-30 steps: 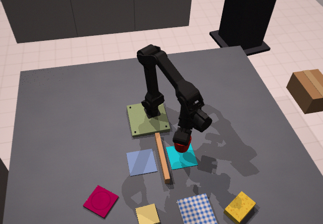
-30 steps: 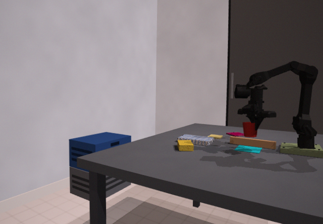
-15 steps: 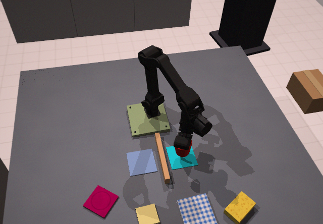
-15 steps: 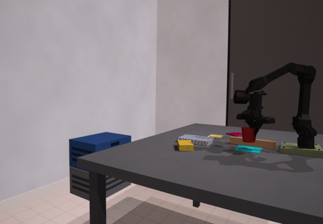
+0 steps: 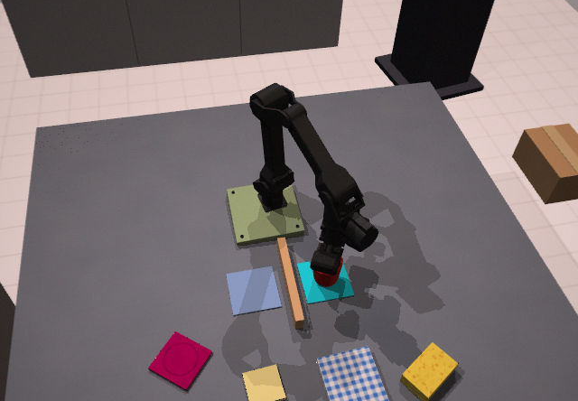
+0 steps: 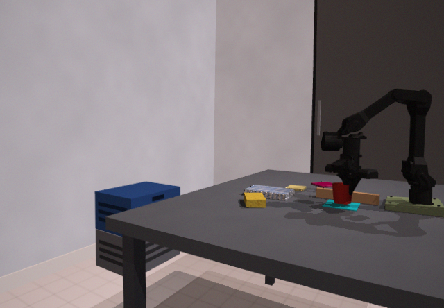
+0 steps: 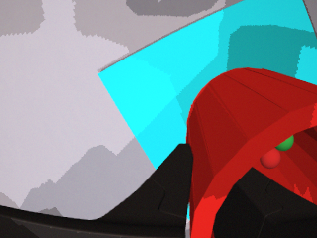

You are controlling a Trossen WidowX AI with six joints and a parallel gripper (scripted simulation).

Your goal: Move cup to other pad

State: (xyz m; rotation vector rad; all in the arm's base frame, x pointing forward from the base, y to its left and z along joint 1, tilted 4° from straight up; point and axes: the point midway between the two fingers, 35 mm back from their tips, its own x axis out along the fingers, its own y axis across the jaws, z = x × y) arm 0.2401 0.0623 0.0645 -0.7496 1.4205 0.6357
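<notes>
Now: hand 5 cm above the red cup, 2 cm to the left of it and 2 cm short of it. The rest, counted from my hand: red marble (6 cm below, 4 cm to the right, 2 cm ahead); then wooden bar (11 cm to the right, 7 cm below, 1 cm ahead); then green marble (6 cm below, 3 cm to the right, 3 cm ahead).
</notes>
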